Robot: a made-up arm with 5 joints.
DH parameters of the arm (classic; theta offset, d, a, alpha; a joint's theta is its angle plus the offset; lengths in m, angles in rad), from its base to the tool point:
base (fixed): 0.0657 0 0.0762 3.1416
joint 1: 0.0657 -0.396 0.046 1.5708
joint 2: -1.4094 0 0.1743 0
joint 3: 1.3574 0 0.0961 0
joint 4: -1.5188 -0.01 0 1.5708
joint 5: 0 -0.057 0.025 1.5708
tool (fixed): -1.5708 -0.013 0 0
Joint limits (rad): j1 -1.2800..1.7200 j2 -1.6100..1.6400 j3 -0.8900..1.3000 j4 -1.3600..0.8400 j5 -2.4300..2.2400
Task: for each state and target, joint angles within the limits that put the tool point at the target. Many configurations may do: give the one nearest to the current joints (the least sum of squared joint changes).
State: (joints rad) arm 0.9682 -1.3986 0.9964 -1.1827 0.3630
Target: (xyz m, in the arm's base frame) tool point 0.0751 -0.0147 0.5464
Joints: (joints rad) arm 1.4118 -1.0984 1.2897 -1.0141 -0.2665
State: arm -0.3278 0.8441 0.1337 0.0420 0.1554
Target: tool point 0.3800 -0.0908 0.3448
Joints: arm 0.3208 1.0581 -0.0771 0.0023 0.0789
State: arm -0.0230 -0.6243 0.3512 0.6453 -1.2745
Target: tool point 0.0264 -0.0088 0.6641
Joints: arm 0.2589 -1.0065 -0.2786 0.3917 -1.0853
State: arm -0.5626 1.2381 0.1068 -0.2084 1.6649
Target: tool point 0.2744 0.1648 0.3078
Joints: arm -0.6249 1.0585 0.2115 -0.1595 1.6715
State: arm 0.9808 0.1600 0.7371 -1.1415 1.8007
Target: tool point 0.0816 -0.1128 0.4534
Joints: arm 1.5818 -0.3760 1.3000 -0.6047 2.0205
